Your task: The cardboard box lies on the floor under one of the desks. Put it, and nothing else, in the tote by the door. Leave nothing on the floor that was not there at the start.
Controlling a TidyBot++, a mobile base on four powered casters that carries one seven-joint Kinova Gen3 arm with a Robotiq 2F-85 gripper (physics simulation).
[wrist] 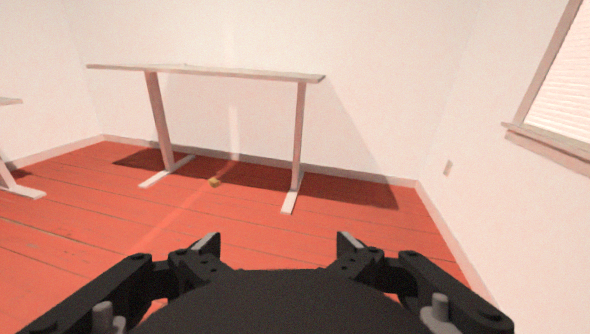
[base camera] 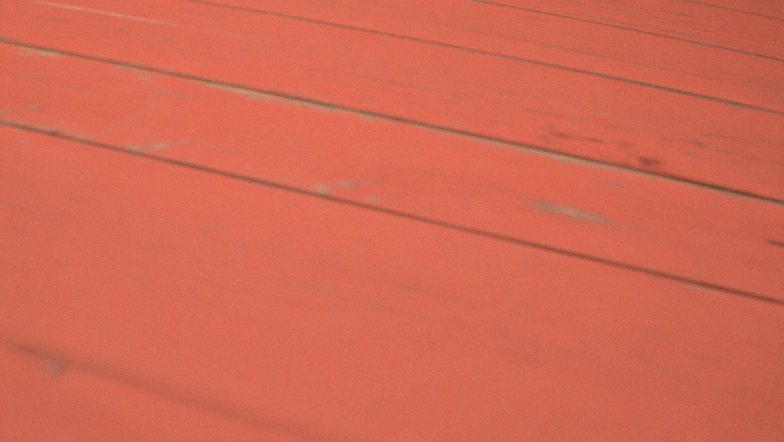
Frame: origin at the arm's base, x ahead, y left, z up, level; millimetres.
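Where they show: gripper, between the fingertips: [wrist: 279, 245].
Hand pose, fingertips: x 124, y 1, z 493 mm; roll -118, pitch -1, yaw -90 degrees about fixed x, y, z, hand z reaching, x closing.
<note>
Things, the pixels of their top centre, and the offset from my fingertips. "spot": a spot on its surface instead. Level surfaces: height alone.
- small yellow-brown box, centre of its top: [wrist: 213, 180] dx +1512, dy +570, dz -840 mm
- desk, height of its surface: dz +53 mm
- desk's right leg, a spot on its surface: [wrist: 298, 135] spot: dx +1424, dy -142, dz -369 mm
A small yellow-brown box [wrist: 214, 182] lies on the red floor under the desk [wrist: 210, 72] in the wrist view, between the desk's two legs and nearer the left one. It is small in the view, so its material cannot be told. My gripper [wrist: 279, 245] is open, with its fingers wide apart and no object between them. The box is well beyond the fingertips, a little to the left. The tote and the door do not show in either view.
The desk's right leg [wrist: 298, 135] and left leg [wrist: 160, 120] stand on long feet. Part of a second desk [wrist: 10, 101] shows at the far left. A wall with a window [wrist: 562, 75] runs along the right. The base camera shows red floorboards [base camera: 384, 247].
</note>
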